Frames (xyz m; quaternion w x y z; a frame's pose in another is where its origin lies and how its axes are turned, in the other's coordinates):
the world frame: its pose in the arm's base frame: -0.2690 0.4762 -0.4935 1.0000 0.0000 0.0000 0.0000
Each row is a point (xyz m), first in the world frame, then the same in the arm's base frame.
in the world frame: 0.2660 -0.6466 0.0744
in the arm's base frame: -0.0030 -0.1704 -0.4191
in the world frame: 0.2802 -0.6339 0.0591
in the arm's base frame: 0.0112 -0.1577 -0.4344
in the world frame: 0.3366 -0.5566 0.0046
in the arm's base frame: 0.0676 -0.0804 -0.4889
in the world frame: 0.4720 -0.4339 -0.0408
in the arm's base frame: 0.2030 0.0423 -0.5343
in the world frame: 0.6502 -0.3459 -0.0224
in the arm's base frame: 0.3812 0.1303 -0.5159
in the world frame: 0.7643 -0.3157 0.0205
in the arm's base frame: 0.4953 0.1605 -0.4730
